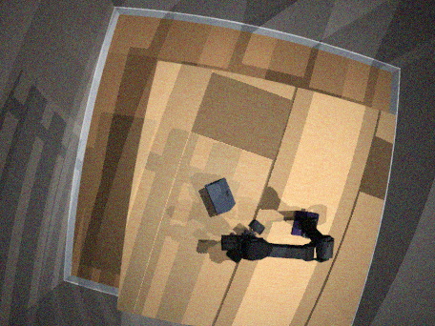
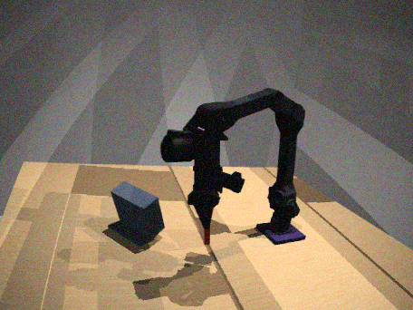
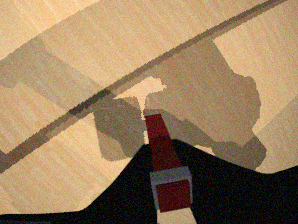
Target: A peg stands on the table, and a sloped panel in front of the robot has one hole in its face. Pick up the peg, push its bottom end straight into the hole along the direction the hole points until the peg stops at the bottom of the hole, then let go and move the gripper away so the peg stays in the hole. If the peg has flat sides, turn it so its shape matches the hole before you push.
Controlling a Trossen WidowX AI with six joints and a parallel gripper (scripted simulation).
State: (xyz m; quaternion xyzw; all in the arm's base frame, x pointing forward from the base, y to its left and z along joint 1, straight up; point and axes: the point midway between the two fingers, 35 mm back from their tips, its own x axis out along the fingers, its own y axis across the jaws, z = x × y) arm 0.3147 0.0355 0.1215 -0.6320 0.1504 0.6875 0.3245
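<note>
My gripper tip is 190 mm to the left of the panel, 90 mm short of it and 30 mm above it. From my gripper tip the other things lie so: red peg 20 mm above.
</note>
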